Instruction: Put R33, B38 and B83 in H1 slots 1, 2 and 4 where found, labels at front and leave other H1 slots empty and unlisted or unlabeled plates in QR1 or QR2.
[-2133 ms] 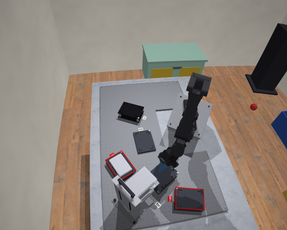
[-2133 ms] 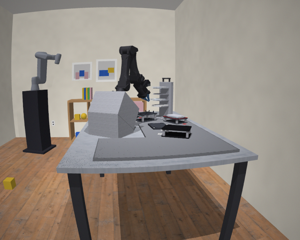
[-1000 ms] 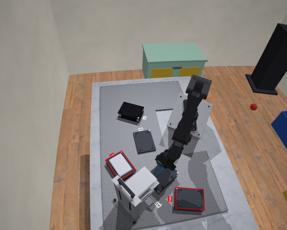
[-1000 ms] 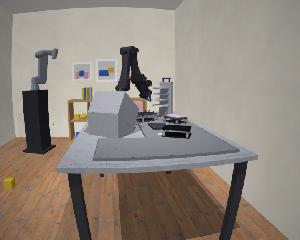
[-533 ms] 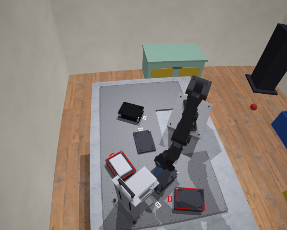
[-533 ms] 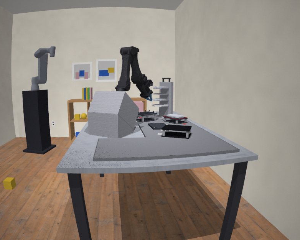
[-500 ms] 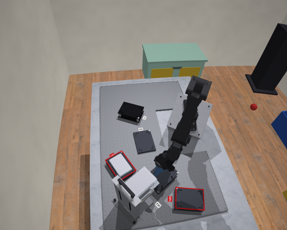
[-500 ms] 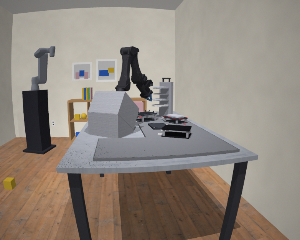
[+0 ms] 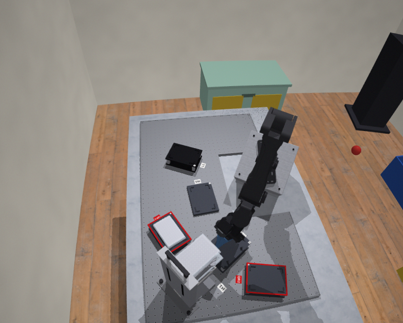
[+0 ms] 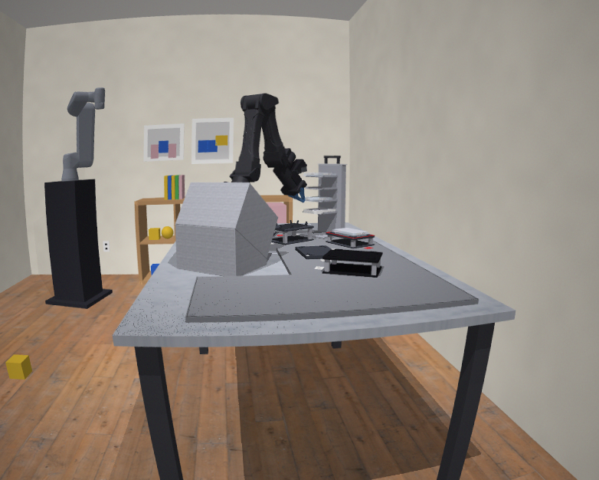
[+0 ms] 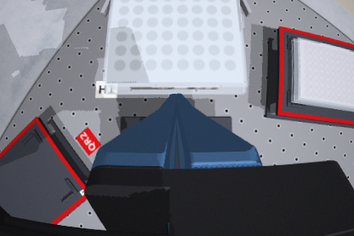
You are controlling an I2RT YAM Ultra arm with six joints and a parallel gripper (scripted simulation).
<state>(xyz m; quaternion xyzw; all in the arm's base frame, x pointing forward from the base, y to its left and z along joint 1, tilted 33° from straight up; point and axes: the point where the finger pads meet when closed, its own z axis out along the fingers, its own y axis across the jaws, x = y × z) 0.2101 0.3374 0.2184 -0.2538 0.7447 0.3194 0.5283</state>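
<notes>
The regrip nest RG lies 11 cm below my hand, 6 cm to the right of it and 5 cm behind it. Also, from my hand: H1 deck label: 16 cm below, 10 cm to the left, 4 cm behind; then white 96-well plate: 7 cm to the left, 7 cm ahead, 5 cm below; then plate hotel H1: 13 cm to the left, 12 cm ahead.
</notes>
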